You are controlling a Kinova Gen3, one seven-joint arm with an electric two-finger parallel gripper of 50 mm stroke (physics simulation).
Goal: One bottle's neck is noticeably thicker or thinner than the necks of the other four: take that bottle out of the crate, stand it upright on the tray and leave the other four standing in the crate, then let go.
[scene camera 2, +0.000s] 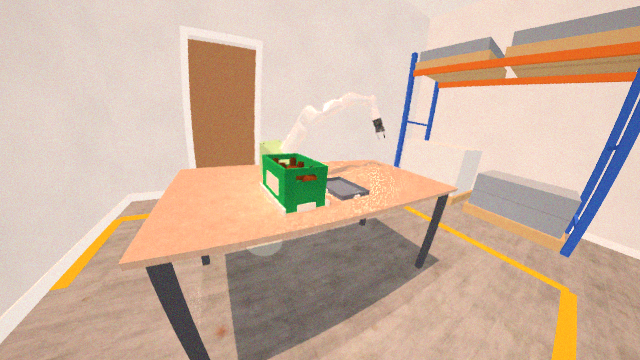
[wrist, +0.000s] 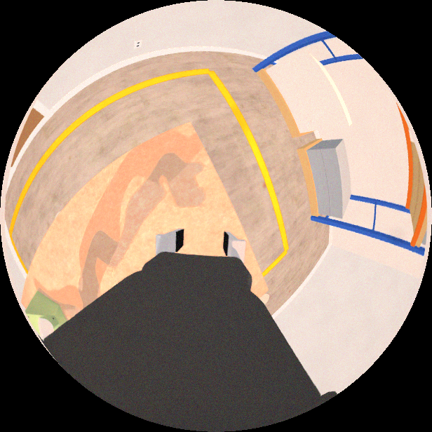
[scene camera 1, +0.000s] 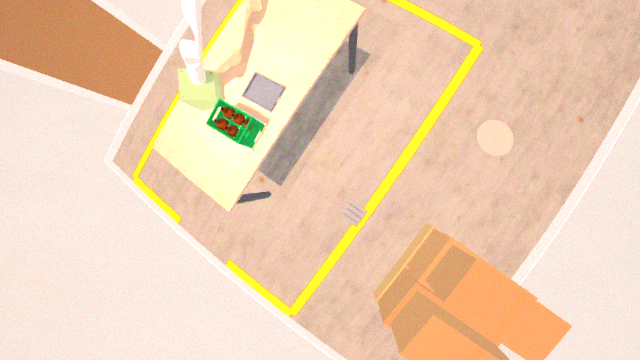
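Pixels of known places: gripper, fingertip midpoint: [scene camera 2: 382, 139]; arm's base, link origin: [scene camera 2: 286, 151] [scene camera 1: 198, 78].
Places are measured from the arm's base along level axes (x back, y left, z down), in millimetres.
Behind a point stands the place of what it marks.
A green crate [scene camera 1: 248, 139] {y -135, x -548, z 43 mm} [scene camera 2: 305, 194] {y -97, x -544, z 71 mm} stands on the table. Several brown bottles [scene camera 1: 231, 130] {y -149, x -433, z 9 mm} [scene camera 2: 293, 162] {y -71, x -332, z -5 mm} stand inside it; their tops show above or near the rim, and the walls hide their lower parts. Brown also shows through the crate's hand hole in scene camera 2. The necks are too small to compare. The grey tray [scene camera 1: 263, 92] {y 181, x -388, z 133 mm} [scene camera 2: 346, 187] {y 222, x -391, z 133 mm} lies flat beside the crate, with no bottle on it. My gripper [scene camera 2: 381, 135] {y 877, x 9, z -107 mm} [wrist: 203, 238] is open and empty, high above the table, beyond the tray from the crate in scene camera 2. Crate and tray do not show in the wrist view.
The arm's pale green base [scene camera 1: 200, 92] {y -67, x -73, z 4 mm} [scene camera 2: 270, 146] {y -112, x -29, z -36 mm} [wrist: 44, 306] stands at the table's back edge, near the crate. The wooden table [scene camera 1: 200, 165] {y -517, x -276, z 138 mm} [scene camera 2: 200, 215] {y -477, x -471, z 138 mm} [wrist: 145, 250] carries both crate and tray. A blue and orange storage rack [scene camera 2: 411, 100] [wrist: 345, 225] stands beyond the table.
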